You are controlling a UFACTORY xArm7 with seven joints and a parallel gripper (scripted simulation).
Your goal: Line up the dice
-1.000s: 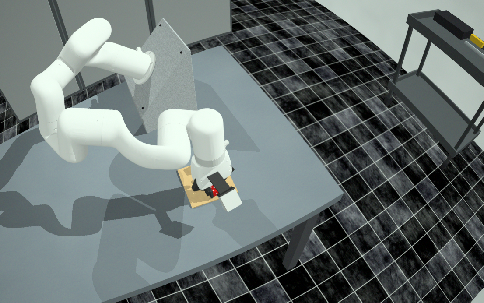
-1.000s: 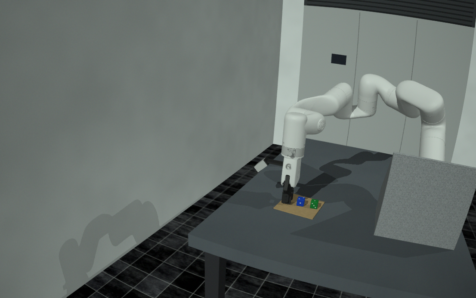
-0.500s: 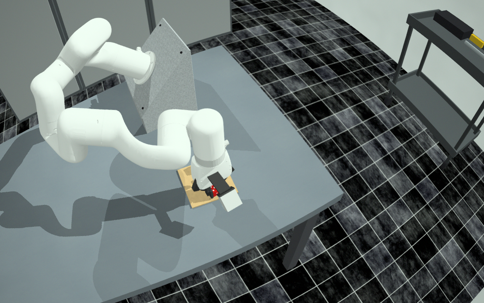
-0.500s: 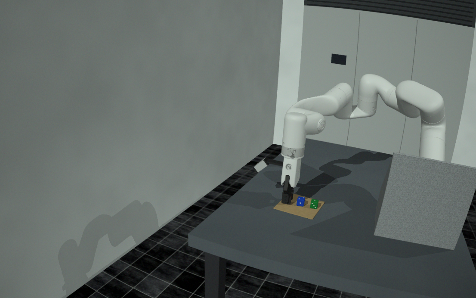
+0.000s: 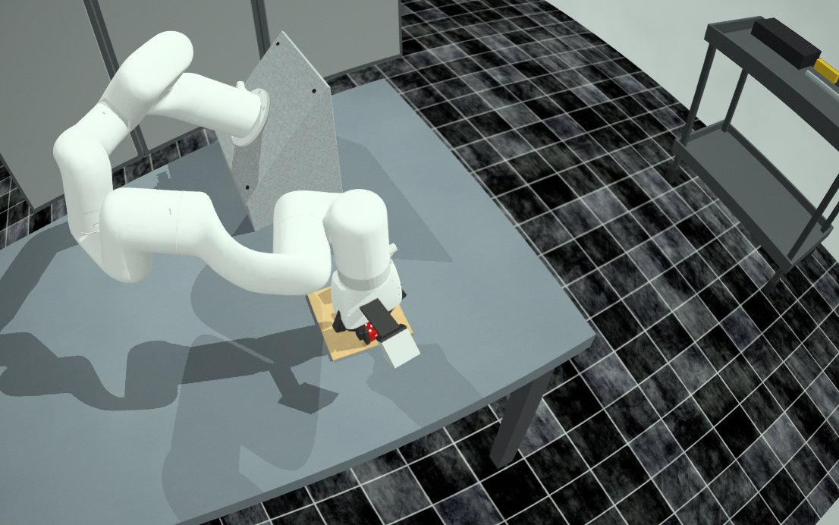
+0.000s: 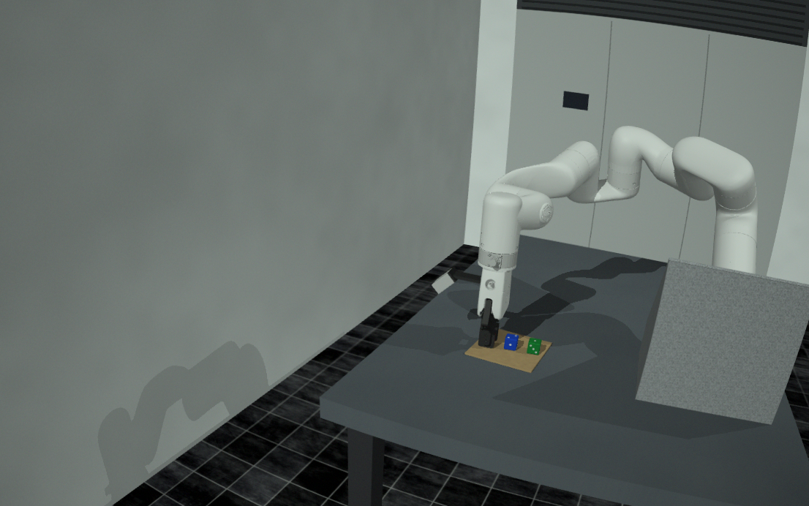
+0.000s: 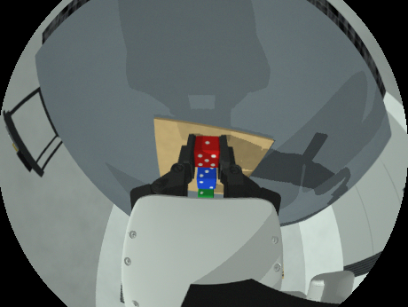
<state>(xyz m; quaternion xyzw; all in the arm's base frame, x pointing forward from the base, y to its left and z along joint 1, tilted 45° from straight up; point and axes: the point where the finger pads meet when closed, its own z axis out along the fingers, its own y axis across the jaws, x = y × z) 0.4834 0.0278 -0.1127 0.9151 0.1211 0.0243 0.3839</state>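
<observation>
Now: the red die 1 cm below my hand. Also, from my hand: green die 9 cm behind, 2 cm to the right, 1 cm below; tan mat 5 cm behind, 2 cm below, 1 cm to the right; blue die 5 cm behind, 1 cm to the right, 1 cm below.
</observation>
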